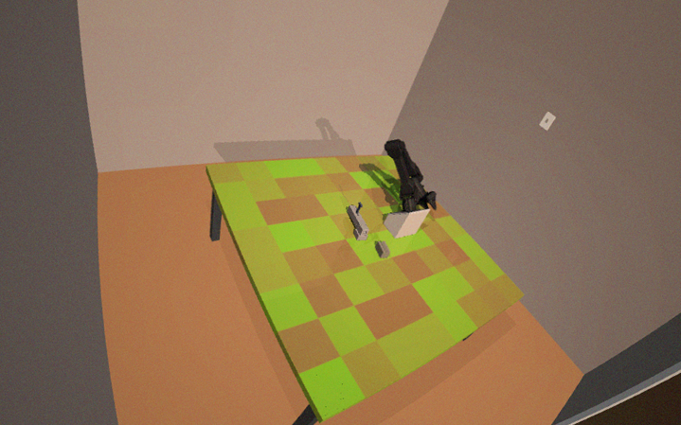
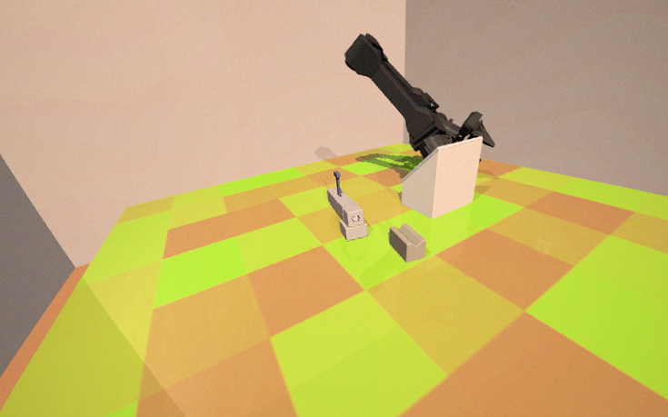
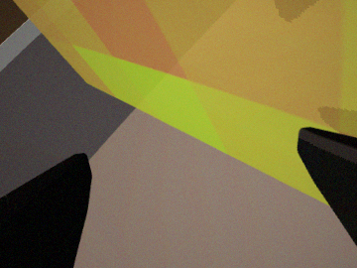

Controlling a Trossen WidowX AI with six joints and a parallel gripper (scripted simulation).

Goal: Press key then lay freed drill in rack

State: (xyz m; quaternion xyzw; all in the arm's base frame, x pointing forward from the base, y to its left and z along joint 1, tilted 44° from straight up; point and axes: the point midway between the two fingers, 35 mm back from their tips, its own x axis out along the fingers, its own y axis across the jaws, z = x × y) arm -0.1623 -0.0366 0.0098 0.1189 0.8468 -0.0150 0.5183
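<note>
Now: gripper tip 450 mm short of the key, 50 mm to the left of it and 10 mm above it. From my gripper tip the other things lie so: grey rack: 400 mm ahead, 160 mm to the left, 80 mm below; holder block: 450 mm ahead, 20 mm to the right, 60 mm below; drill: 460 mm ahead, 50 mm below.
</note>
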